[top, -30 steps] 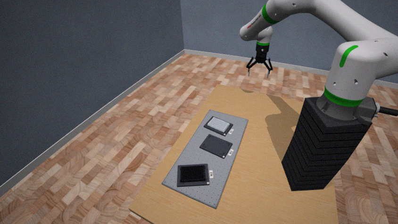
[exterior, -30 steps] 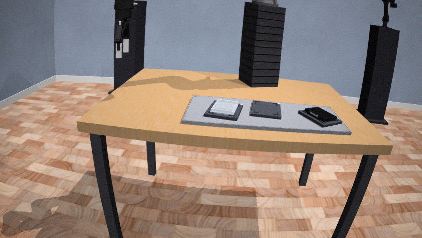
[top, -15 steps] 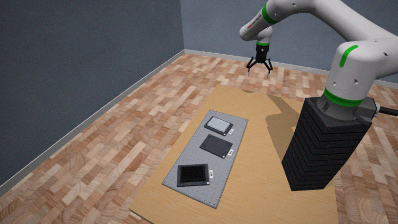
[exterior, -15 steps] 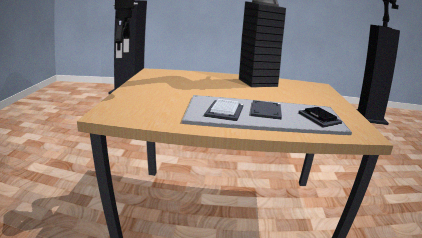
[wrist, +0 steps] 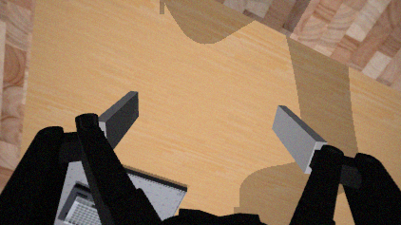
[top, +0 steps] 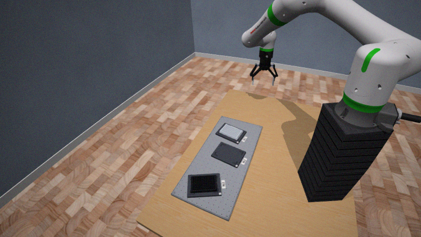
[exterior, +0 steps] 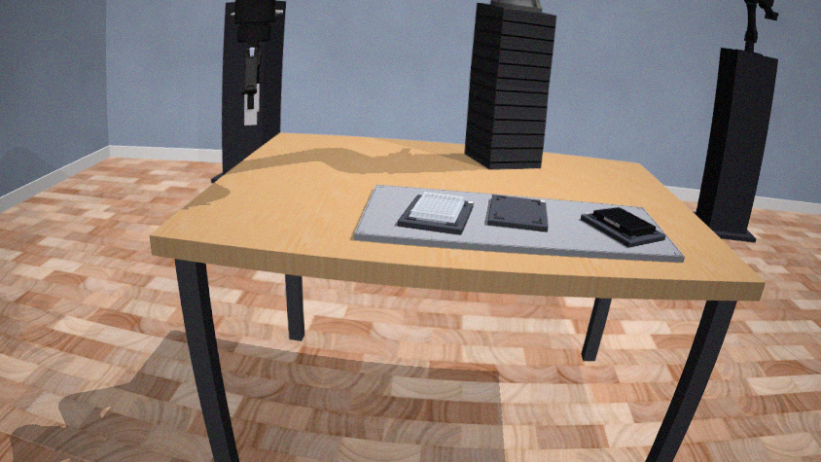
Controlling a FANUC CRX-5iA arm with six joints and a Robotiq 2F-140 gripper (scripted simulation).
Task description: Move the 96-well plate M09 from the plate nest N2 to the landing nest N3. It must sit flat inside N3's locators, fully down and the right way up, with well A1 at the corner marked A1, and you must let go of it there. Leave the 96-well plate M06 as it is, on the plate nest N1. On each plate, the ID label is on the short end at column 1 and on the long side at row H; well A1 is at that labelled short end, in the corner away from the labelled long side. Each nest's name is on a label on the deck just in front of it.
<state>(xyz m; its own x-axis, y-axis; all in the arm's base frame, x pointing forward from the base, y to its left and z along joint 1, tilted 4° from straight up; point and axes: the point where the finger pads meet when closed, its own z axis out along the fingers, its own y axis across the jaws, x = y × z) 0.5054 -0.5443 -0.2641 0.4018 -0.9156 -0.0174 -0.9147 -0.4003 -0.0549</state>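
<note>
My gripper is now 10 mm short of the black 96-well plate M09, 820 mm to the right of it and 150 mm above it. Round my hand: landing nest N3: 10 mm behind, 590 mm to the left, 160 mm below; white plate M06: 50 mm ahead, 430 mm to the left, 150 mm below; N3 label: 110 mm behind, 590 mm to the left, 170 mm below.
</note>
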